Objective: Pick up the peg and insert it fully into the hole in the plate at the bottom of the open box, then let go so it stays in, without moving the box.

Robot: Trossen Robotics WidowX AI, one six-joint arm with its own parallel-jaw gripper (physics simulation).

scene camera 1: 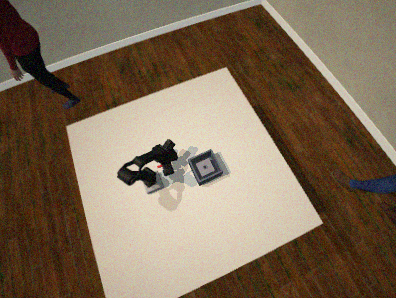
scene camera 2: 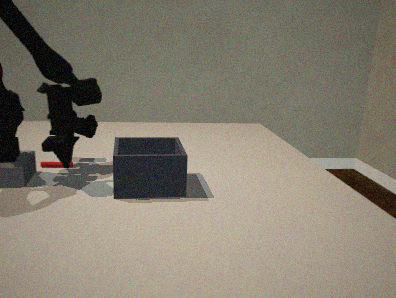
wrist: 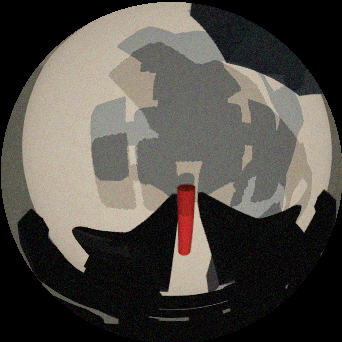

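The wrist view shows my gripper. The gripper is visible to me elsewhere too, and so is a red peg.
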